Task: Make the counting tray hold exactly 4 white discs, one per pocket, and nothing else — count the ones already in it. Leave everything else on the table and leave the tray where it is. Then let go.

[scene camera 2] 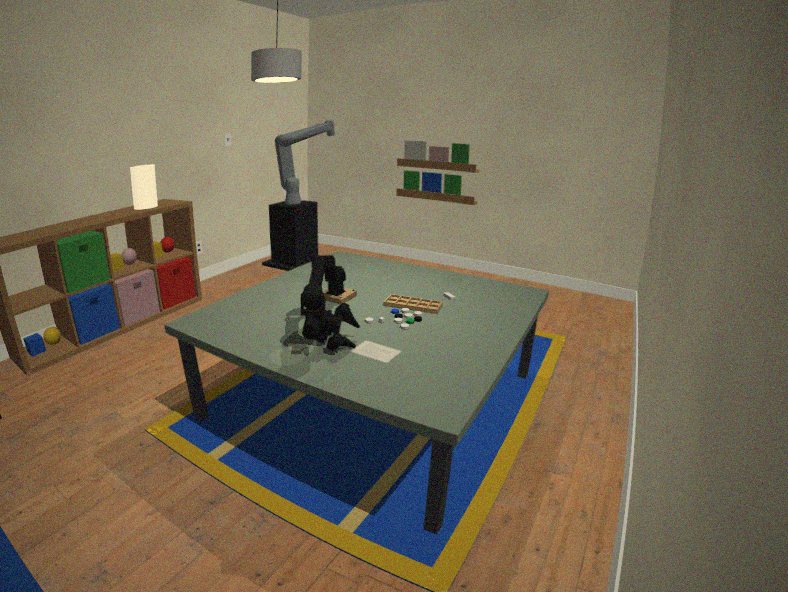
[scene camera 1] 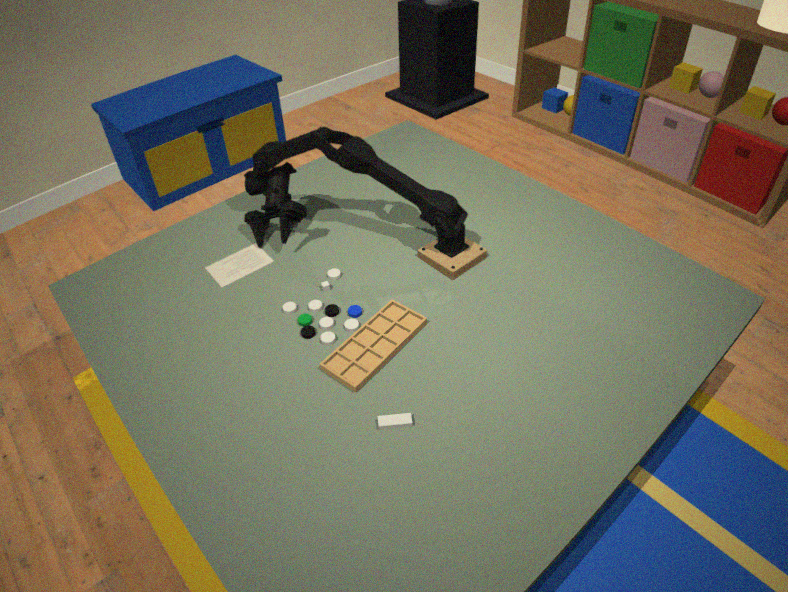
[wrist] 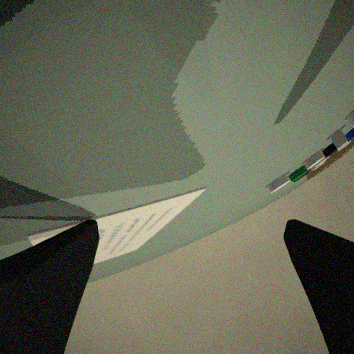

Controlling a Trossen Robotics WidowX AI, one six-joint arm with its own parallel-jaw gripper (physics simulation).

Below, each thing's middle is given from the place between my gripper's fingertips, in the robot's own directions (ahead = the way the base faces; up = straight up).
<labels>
Now: the wooden counting tray (scene camera 1: 363,354) 43 cm to the left of my hand and 2 cm below it.
</labels>
